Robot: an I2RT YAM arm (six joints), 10 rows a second.
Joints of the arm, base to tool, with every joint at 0 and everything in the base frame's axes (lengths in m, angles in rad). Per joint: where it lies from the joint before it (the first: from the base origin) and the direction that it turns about. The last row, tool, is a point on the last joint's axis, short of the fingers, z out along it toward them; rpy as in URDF.
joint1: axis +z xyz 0 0 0.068
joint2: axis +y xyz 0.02 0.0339 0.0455
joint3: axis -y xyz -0.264 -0.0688 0
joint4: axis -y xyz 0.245 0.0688 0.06
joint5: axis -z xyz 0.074 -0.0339 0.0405
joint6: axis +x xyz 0.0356 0 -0.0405
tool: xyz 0 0 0 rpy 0 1.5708 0
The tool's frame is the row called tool.
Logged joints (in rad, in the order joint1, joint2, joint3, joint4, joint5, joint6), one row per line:
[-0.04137 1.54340 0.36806 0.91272 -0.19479 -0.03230]
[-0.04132 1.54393 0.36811 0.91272 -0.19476 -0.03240]
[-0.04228 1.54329 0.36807 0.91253 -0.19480 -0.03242]
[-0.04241 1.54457 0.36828 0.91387 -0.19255 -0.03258]
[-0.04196 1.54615 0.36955 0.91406 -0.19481 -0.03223]
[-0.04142 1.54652 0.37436 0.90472 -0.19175 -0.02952]
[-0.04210 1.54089 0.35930 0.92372 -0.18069 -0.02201]
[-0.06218 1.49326 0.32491 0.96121 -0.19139 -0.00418]
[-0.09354 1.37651 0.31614 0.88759 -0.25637 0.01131]
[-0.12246 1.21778 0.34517 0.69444 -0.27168 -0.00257]
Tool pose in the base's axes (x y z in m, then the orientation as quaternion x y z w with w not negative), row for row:
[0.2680 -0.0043 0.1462 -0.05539 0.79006 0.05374 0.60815]
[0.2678 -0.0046 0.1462 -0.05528 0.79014 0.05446 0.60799]
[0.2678 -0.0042 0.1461 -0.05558 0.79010 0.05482 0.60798]
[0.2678 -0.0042 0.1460 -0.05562 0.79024 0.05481 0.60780]
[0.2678 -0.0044 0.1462 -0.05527 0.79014 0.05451 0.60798]
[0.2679 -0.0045 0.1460 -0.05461 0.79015 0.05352 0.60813]
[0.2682 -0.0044 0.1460 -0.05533 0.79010 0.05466 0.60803]
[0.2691 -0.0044 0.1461 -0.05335 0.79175 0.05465 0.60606]
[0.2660 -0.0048 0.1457 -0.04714 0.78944 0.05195 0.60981]
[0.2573 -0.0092 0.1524 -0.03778 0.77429 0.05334 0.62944]
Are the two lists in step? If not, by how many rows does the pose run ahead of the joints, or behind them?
The pose runs 2 rows behind the joints: the pose in row i belongs to the joints in row i - 2.
